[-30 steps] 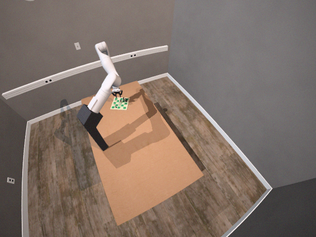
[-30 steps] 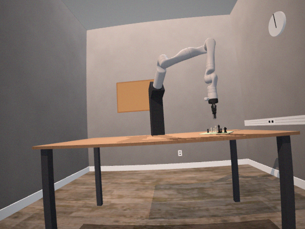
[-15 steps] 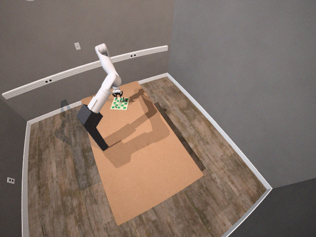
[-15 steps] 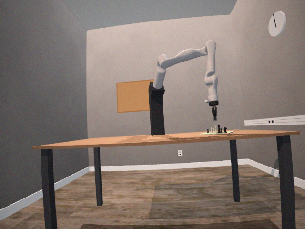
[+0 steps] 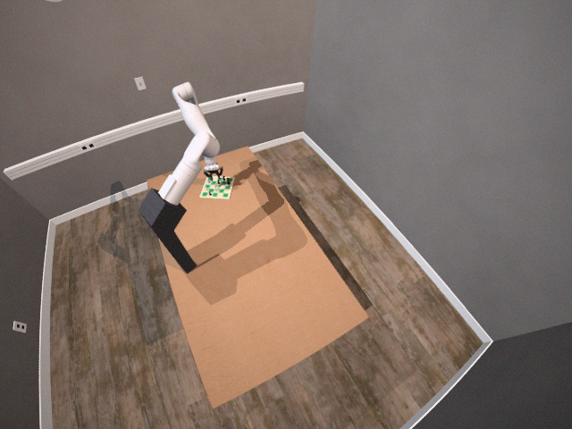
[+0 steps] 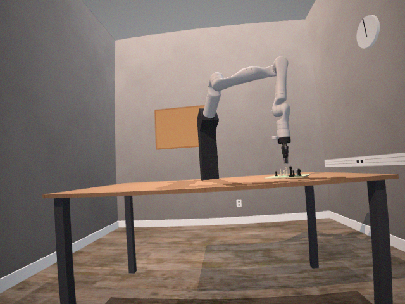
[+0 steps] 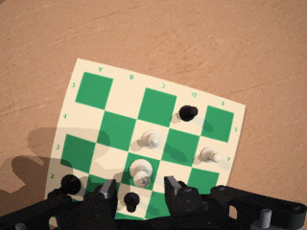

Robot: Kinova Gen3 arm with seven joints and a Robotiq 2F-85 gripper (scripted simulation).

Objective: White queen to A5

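Right now my hand is 6 cm above the white queen. Round my hand: cream chessboard (9 cm below).
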